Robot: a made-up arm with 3 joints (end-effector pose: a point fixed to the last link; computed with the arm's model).
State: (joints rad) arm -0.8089 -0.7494 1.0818
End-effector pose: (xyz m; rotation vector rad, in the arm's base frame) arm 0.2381 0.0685 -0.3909 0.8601 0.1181 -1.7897
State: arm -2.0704 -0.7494 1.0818
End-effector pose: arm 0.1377 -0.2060 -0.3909 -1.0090 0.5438 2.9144
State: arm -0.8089 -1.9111 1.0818
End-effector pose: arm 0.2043 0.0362 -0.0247 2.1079 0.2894 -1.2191
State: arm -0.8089 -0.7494 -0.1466
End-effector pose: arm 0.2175 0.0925 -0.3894 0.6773 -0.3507 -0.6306
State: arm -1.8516 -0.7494 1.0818
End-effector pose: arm 0.1792 -0.1712 -0.3909 1.0047 -0.4070 -2.7414
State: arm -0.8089 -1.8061 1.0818
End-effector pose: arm 0.2199 0.0511 -0.0527 2.0030 0.2750 -1.2926
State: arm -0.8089 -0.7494 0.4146
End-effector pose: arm 0.2298 0.0839 -0.3867 0.7808 -0.1560 -1.1628
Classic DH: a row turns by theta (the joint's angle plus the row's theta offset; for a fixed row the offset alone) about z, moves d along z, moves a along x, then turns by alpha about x. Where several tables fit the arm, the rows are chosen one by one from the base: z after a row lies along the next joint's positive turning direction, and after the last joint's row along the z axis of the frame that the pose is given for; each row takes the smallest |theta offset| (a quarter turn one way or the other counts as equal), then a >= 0, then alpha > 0; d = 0 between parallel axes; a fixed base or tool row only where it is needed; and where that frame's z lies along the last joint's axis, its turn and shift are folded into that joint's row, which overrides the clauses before.
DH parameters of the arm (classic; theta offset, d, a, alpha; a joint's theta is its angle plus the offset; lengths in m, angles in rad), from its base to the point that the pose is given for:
joint 1: -1.5708 -0.2434 0.0828 1.5708
joint 2: 0 -0.0974 -0.0996 1.5708
joint 3: -0.3954 0 -0.0275 3.1416
tool (fixed): 1.1754 -0.314 0 0

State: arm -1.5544 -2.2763 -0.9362
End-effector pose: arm 0.0886 -0.0692 0.0410 0.7346 -2.1767 -0.3227
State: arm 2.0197 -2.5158 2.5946
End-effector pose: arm -0.0821 0.0933 0.0600 -1.7002 1.8758 -0.2322
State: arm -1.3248 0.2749 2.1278
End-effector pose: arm -0.0438 -0.1394 -0.5714 0.3617 0.1536 2.8062
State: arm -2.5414 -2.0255 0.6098
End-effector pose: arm -0.0040 -0.1769 0.0081 -1.5133 2.1884 1.6609
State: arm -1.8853 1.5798 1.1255
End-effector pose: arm -0.4142 0.0130 -0.3607 -2.0138 0.8041 -2.1443
